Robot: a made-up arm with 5 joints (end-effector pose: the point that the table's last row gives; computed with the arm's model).
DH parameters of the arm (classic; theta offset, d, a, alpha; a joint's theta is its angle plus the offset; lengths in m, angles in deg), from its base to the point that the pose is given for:
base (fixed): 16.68 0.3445 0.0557 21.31
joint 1: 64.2 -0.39 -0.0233 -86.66
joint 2: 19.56 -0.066 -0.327 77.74
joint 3: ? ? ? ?
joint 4: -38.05 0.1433 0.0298 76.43
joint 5: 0 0.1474 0.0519 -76.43
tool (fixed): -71.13 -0.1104 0 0
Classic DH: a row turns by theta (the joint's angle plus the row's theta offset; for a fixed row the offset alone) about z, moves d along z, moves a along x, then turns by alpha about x.
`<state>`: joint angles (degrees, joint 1 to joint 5).
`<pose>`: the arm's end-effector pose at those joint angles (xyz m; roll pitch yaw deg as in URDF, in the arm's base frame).
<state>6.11 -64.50 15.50 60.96 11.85</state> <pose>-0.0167 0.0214 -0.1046 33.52 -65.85 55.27</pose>
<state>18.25 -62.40 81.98 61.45 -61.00</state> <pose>-0.0307 -0.0198 -0.1864 -103.64 -38.23 141.26</pose>
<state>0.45 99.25 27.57 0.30 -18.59</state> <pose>0.1996 0.2187 0.1405 -120.35 41.72 -4.53</pose>
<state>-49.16 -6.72 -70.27 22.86 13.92</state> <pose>-0.1376 -0.2869 0.0326 0.46 0.63 -92.48</pose>
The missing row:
joint 3: 25.62 0 0.0487 0
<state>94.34 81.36 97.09 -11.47 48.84</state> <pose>-0.0960 0.0105 0.1265 7.63 75.36 150.19</pose>
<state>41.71 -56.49 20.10 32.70 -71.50</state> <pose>0.2790 0.0279 -0.1675 -23.64 -31.22 51.57</pose>
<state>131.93 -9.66 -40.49 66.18 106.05</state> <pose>0.0840 0.2029 0.2879 63.16 -50.13 173.87</pose>
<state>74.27 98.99 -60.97 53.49 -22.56</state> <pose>-0.0423 0.3622 0.2891 -126.39 -18.14 72.24</pose>
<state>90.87 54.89 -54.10 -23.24 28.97</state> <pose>0.0976 0.2039 0.4493 17.21 -80.66 19.87</pose>
